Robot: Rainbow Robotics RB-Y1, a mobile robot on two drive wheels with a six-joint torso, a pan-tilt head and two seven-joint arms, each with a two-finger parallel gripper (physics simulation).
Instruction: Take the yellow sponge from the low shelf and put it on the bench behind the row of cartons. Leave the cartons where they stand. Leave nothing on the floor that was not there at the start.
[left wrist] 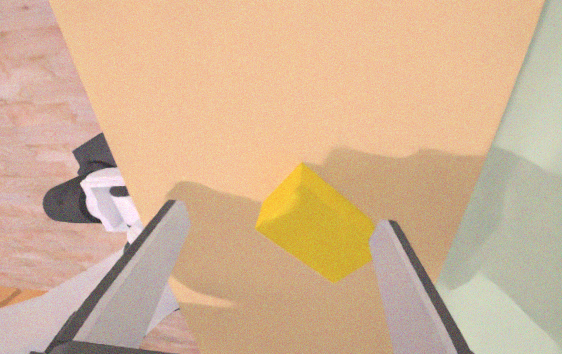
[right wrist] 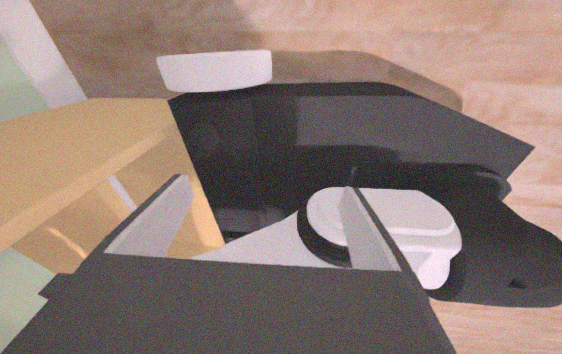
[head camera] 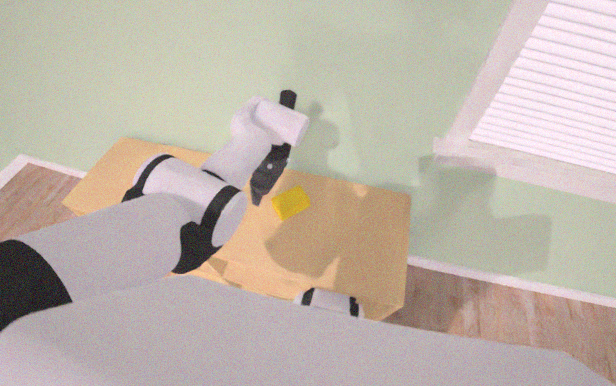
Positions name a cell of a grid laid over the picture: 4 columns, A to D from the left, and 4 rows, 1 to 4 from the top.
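Labels:
My left gripper is out of frame in the right wrist view, and a yellow sponge is out of frame in the right wrist view as well. My left gripper appears in the left wrist view (B3) and in the head camera view (B2). The yellow sponge appears in the left wrist view (C3) and in the head camera view (B3).

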